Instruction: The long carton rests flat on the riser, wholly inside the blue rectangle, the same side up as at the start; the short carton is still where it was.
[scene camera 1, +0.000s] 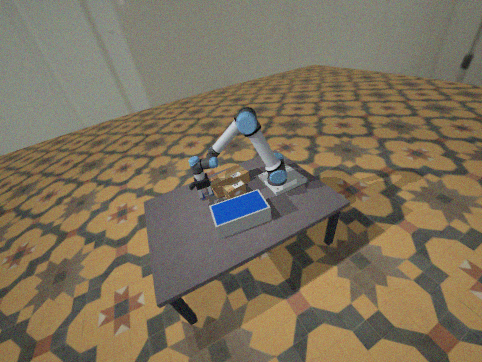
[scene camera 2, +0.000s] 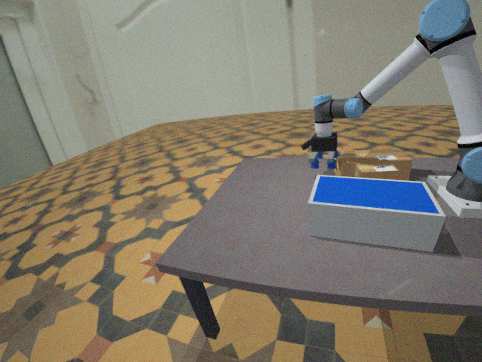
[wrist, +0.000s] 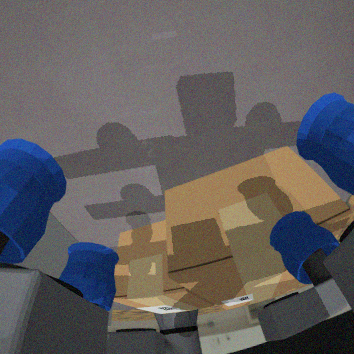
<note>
On the table rests a riser with blue rectangle (scene camera 2: 396, 213). Also in view: the suction head (wrist: 39, 180).
The riser with blue rectangle shows as well in scene camera 1 (scene camera 1: 245, 211).
</note>
